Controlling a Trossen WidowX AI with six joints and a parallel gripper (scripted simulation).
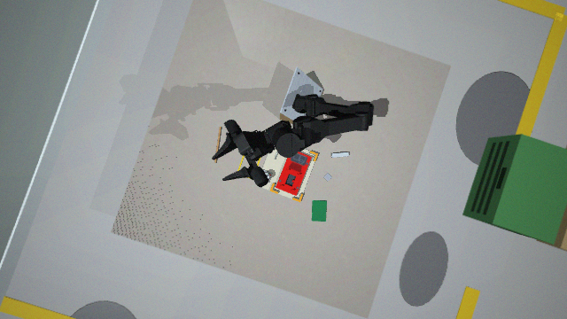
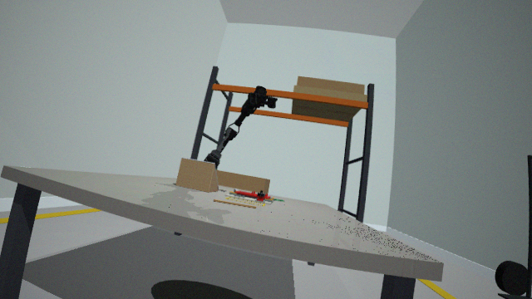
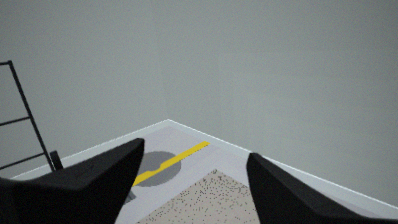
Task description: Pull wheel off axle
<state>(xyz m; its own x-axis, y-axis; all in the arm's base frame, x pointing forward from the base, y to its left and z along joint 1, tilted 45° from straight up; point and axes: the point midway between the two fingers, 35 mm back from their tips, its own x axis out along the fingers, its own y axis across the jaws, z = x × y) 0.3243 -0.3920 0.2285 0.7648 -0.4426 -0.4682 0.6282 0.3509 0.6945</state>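
Right now my gripper tip is 510 mm above the wheel, 110 mm to the right of it and 10 mm short of it. Round my gripper tip: green tile 550 mm below, 410 mm to the left, 80 mm ahead; thin brown rod 540 mm below, 160 mm to the right, 50 mm behind.
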